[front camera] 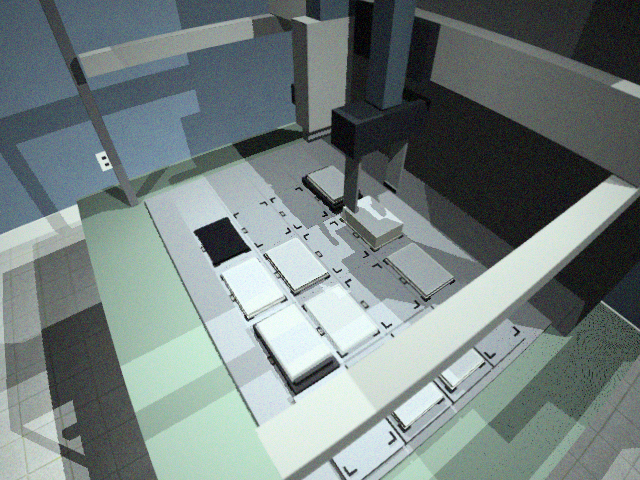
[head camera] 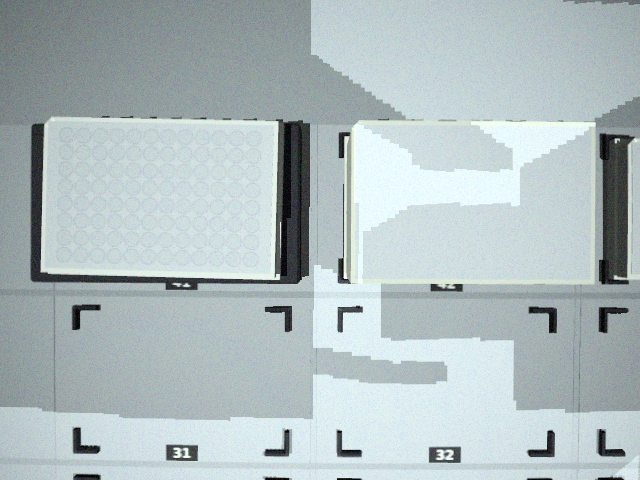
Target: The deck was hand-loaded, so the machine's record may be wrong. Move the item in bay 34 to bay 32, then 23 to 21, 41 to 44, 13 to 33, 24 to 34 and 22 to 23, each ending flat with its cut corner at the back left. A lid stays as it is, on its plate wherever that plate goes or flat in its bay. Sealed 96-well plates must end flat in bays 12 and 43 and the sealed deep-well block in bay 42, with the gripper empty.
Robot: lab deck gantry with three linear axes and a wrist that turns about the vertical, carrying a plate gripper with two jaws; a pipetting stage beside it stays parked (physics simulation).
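Frame: origin at the robot's base, x ahead, y left, z up, level; centimetres.
Seen in the pictures: gripper, fingertip midpoint: (front camera: 371,198); robot's base at its link origin: (front camera: 195,232).
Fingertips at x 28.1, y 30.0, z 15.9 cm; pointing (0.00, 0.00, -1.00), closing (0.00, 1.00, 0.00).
Offsets run from my fingertips to a thing's top centre. "*": to the spot under its first point.
My gripper (front camera: 372,198) hangs open over the deck's back right, near bays 41 and 42, with nothing between its jaws; they do not show in the head view. In bay 41 a clear-topped 96-well plate {dx -21.6, dy +6.6, dz -12.3 cm} (front camera: 326,182) (head camera: 157,198) lies on a black base, looking slightly skewed, cut corner back left. A tall cream block {dx -5.3, dy +6.4, dz -11.7 cm} (front camera: 383,222) (head camera: 475,206) stands in bay 42, cut corner back left. A plate {dx +11.1, dy +6.4, dz -14.5 cm} (front camera: 419,269) (head camera: 635,206) lies in bay 43. Bay 32 {* dx -5.3, dy -5.0, dz -15.9 cm} (head camera: 444,392) holds no item. Plates lie in bays 22 {dx -5.3, dy -15.0, dz -14.5 cm} (front camera: 296,263), 23 (front camera: 342,317), 34 (front camera: 462,367) and 24 {dx +27.6, dy -15.0, dz -13.1 cm} (front camera: 418,404).
A black item {dx -21.7, dy -25.7, dz -15.1 cm} (front camera: 222,240) lies in bay 11, a white plate {dx -5.3, dy -25.7, dz -14.5 cm} (front camera: 253,286) in bay 12, and a thick white item {dx +11.1, dy -25.6, dz -12.3 cm} (front camera: 297,342) on a black base in bay 13. A pale frame beam (front camera: 454,330) crosses the front and hides part of the deck. A pale column (front camera: 320,77) stands behind.
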